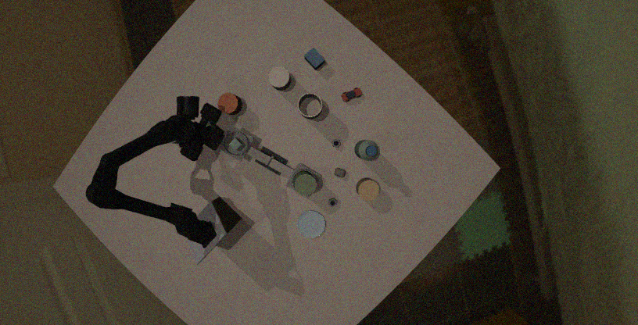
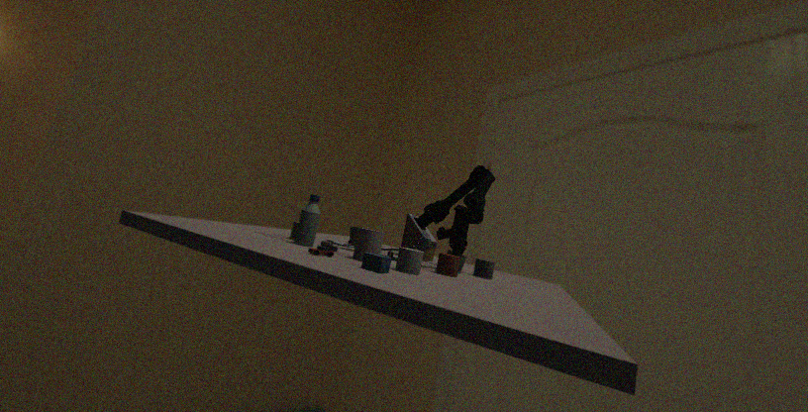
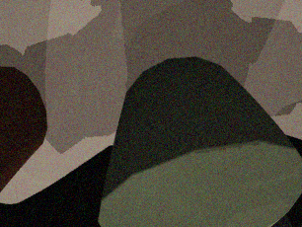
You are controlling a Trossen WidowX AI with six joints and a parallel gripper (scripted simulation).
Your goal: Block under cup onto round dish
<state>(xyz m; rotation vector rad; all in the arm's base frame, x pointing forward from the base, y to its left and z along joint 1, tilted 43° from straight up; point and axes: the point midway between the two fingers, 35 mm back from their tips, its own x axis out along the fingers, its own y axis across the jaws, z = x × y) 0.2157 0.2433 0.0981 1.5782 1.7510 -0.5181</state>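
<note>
Right now the teal block is 50 mm ahead of my gripper tip, 110 mm to the right of it and 60 mm above it. From my gripper tip the other things lie so: orange cylinder: 140 mm ahead, 10 mm above; dark cylinder: 90 mm behind, 110 mm to the left, 10 mm above; balance beam: 80 mm ahead, 230 mm to the right, 10 mm above.
</note>
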